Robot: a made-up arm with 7 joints.
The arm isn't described. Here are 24 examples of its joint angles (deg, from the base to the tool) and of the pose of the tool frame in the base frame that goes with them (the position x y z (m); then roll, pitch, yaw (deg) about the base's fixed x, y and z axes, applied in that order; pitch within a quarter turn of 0, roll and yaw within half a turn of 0).
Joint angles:
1: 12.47 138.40 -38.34 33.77 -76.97 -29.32 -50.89
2: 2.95 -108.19 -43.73 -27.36 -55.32 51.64 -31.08
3: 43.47 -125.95 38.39 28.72 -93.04 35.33 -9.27
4: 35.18 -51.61 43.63 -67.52 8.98 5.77 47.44
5: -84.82 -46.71 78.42 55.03 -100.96 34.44 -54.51
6: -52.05 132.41 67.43 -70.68 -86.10 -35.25 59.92
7: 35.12 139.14 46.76 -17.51 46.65 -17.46 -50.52
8: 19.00 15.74 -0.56 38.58 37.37 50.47 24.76
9: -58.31 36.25 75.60 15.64 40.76 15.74 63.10
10: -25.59 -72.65 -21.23 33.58 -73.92 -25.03 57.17
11: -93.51 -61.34 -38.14 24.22 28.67 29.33 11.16
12: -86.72 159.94 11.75 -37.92 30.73 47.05 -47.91
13: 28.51 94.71 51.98 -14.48 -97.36 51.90 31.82
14: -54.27 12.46 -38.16 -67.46 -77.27 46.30 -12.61
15: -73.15 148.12 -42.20 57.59 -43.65 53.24 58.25
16: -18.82 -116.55 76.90 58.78 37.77 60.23 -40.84
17: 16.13 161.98 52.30 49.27 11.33 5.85 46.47
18: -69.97 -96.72 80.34 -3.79 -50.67 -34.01 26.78
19: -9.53 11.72 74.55 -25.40 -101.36 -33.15 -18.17
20: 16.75 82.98 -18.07 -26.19 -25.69 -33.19 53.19
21: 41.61 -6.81 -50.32 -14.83 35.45 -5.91 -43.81
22: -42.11 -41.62 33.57 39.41 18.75 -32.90 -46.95
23: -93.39 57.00 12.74 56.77 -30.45 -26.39 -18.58
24: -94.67 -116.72 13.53 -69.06 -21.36 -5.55 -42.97
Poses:
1: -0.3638 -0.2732 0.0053 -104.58 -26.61 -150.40
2: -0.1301 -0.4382 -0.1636 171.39 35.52 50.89
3: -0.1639 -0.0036 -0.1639 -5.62 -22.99 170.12
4: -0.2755 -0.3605 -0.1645 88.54 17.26 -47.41
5: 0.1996 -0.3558 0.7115 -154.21 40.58 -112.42
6: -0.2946 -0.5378 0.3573 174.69 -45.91 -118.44
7: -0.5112 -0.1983 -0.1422 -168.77 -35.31 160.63
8: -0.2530 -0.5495 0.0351 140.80 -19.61 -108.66
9: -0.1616 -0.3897 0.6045 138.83 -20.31 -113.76
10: 0.2023 -0.4590 0.3833 -6.60 -21.63 -128.23
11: 0.1007 -0.1319 0.8300 -29.07 -8.34 39.56
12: -0.3442 -0.4733 0.6056 -133.46 65.76 81.59
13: -0.3436 -0.2006 -0.0030 -116.19 0.92 -23.23
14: -0.1092 -0.4788 0.7517 24.84 -29.16 28.84
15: -0.1657 -0.3368 0.4496 -36.79 -71.50 -107.18
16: -0.3422 -0.5661 0.0995 58.20 39.43 -109.83
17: -0.3483 -0.2384 -0.1408 -120.70 22.34 -71.52
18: 0.0797 -0.5443 0.6833 -2.21 -14.86 -170.47
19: -0.1798 -0.5859 0.2167 -153.09 43.76 48.15
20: -0.2877 -0.2243 0.0823 117.55 -1.39 162.72
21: -0.1487 -0.4042 0.0723 31.95 -22.33 12.34
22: 0.0252 -0.6104 0.5473 59.83 10.61 -70.74
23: -0.2783 -0.1524 0.7871 116.08 -49.58 -17.94
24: 0.0586 -0.4400 0.7913 -30.75 55.53 -88.92
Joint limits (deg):
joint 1: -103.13..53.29
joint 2: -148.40..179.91
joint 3: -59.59..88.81
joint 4: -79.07..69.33
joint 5: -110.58..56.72
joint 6: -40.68..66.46
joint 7: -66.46..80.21
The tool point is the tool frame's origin. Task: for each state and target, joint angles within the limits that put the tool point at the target. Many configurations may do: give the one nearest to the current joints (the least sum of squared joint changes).
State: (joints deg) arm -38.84 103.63 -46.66 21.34 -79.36 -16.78 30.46
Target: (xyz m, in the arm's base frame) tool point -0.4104 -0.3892 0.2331
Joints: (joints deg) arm -35.79 103.14 -28.14 29.16 -88.21 -28.96 34.53
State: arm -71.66 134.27 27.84 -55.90 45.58 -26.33 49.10
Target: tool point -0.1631 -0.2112 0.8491
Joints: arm -96.49 142.53 13.04 -59.99 56.72 -40.68 75.25
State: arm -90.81 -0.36 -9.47 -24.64 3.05 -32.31 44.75
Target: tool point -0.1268 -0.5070 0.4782
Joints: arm -45.76 -0.67 -15.61 -48.27 22.29 -38.12 59.57
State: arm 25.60 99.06 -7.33 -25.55 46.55 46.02 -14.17
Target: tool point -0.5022 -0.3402 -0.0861
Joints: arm 37.15 94.80 17.59 -13.85 27.99 39.41 3.03
